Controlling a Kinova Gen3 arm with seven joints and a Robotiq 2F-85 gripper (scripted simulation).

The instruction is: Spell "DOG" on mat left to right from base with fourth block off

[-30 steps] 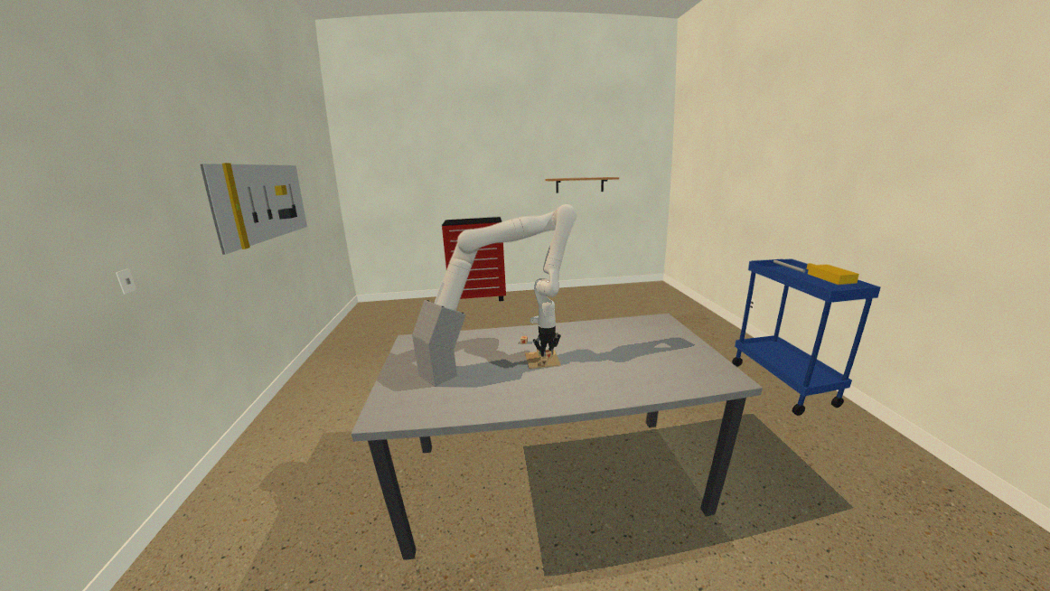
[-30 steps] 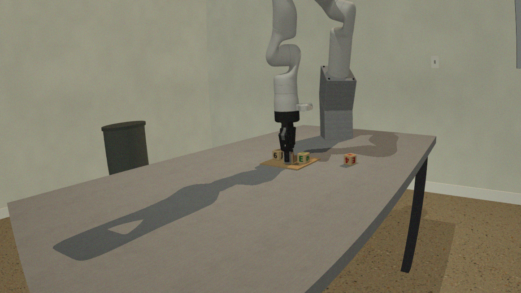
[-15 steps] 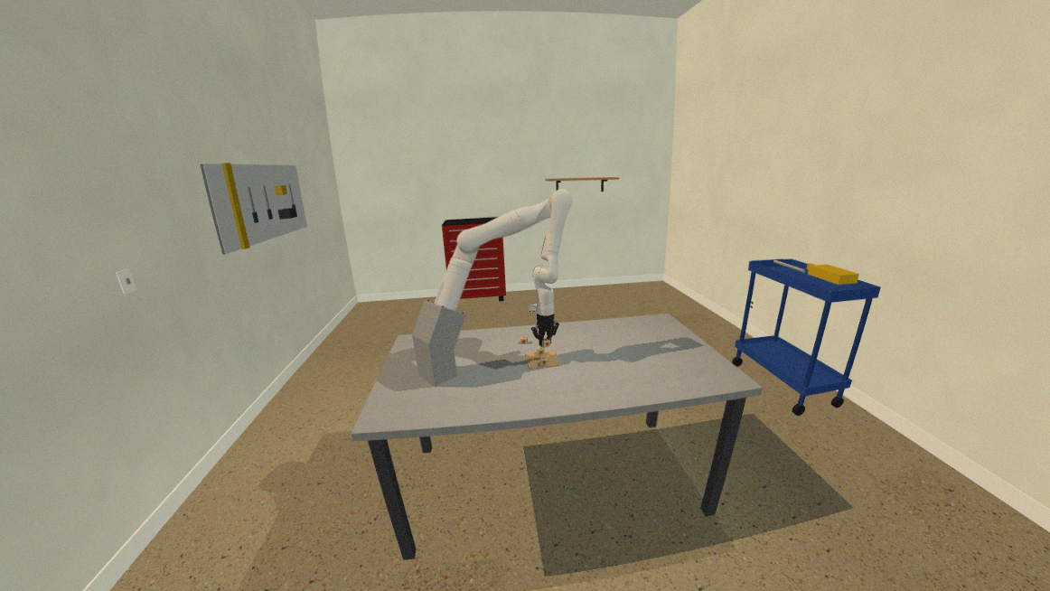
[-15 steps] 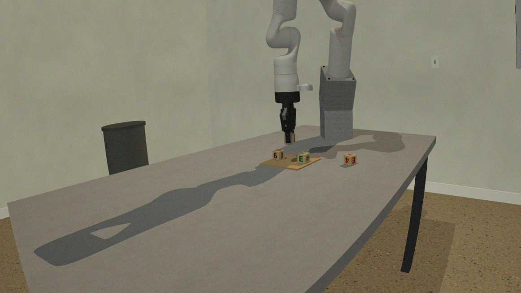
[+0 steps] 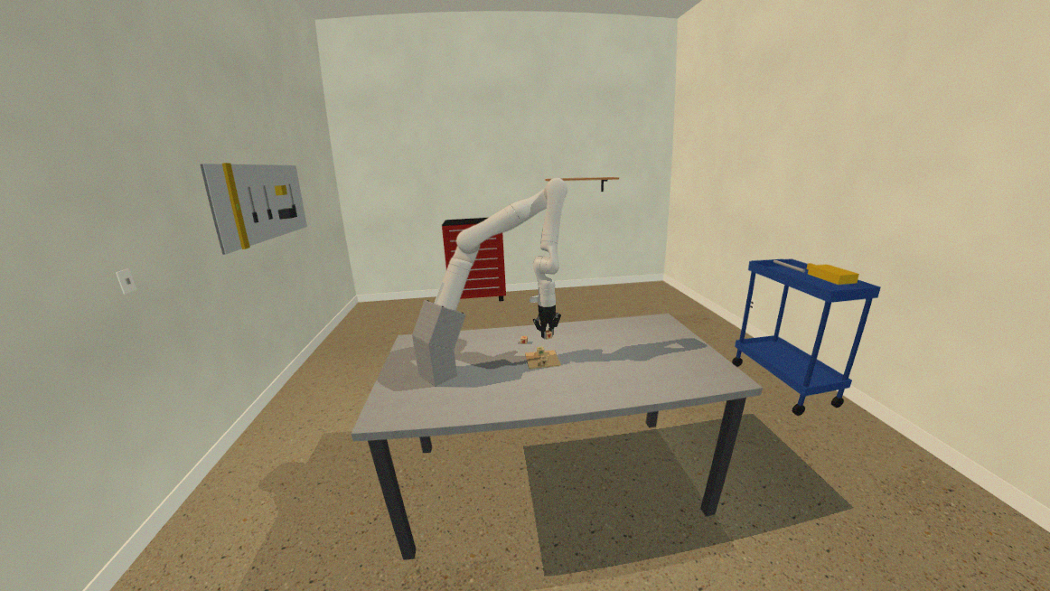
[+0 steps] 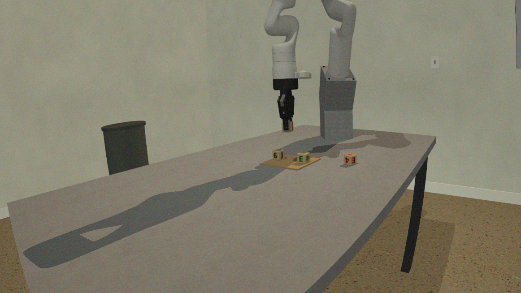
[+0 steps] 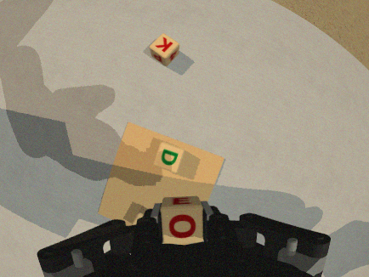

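My gripper is now right at the O block. The rest, counted from my hand: tan mat 30 mm behind, 10 mm to the right, 120 mm below; G block 20 mm behind, 60 mm to the right, 100 mm below; D block 30 mm behind, 30 mm to the left, 100 mm below.
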